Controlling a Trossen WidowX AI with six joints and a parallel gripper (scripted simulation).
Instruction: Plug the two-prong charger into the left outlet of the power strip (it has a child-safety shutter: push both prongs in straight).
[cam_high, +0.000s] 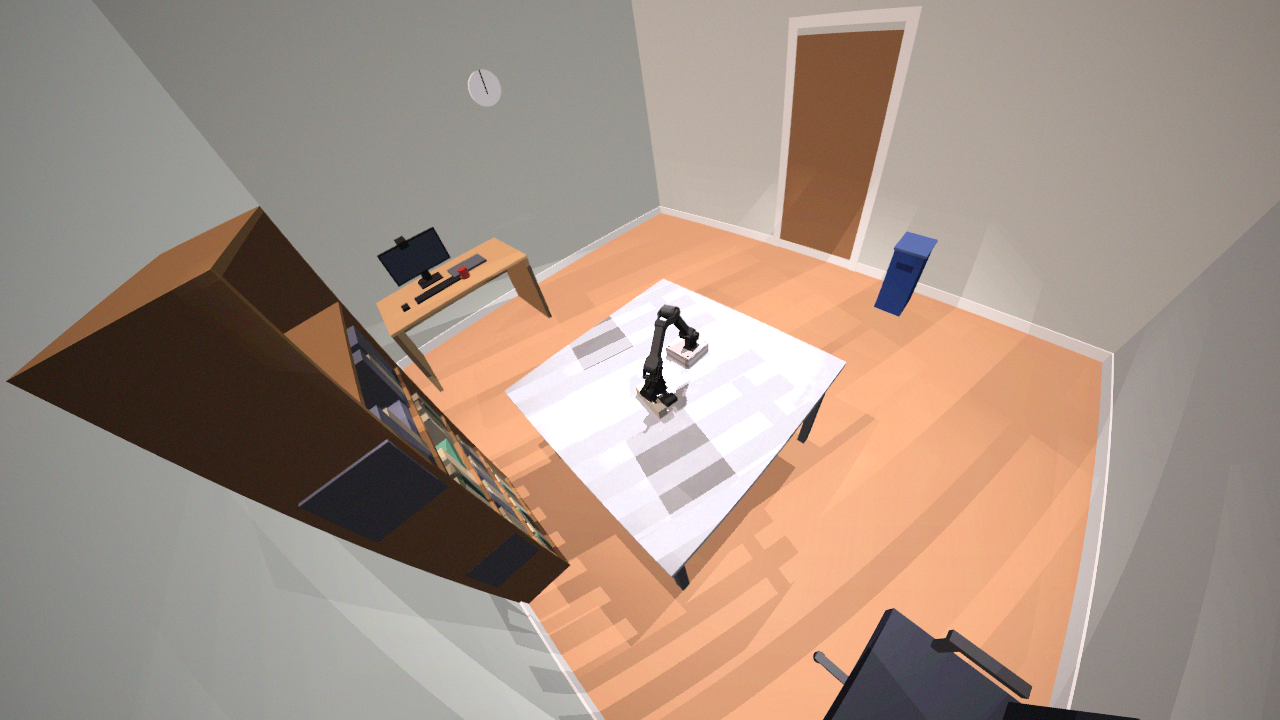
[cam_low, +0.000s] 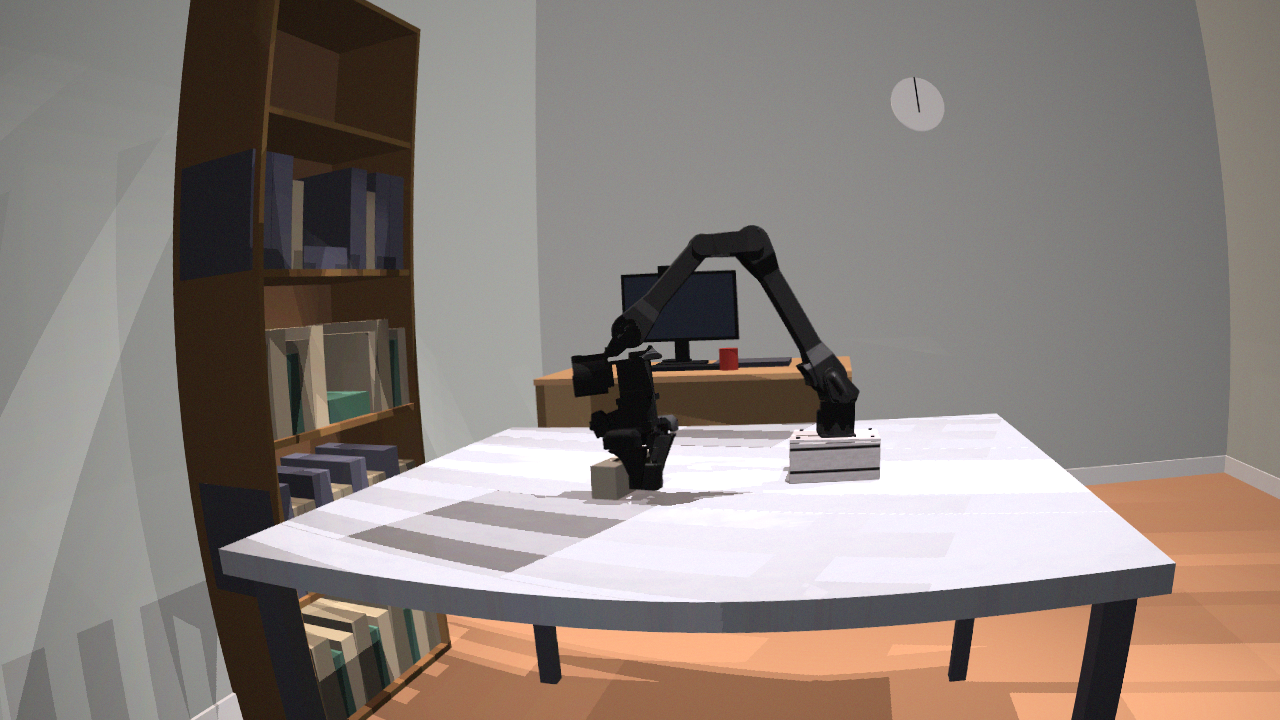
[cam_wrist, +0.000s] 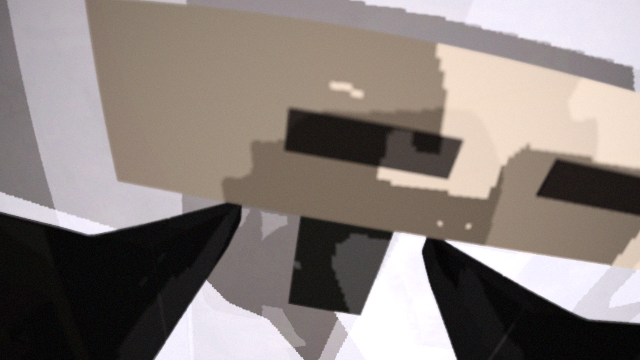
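Now: gripper tip 2 cm short of the two-prong charger, 1 cm to the left of it and 1 cm below it.
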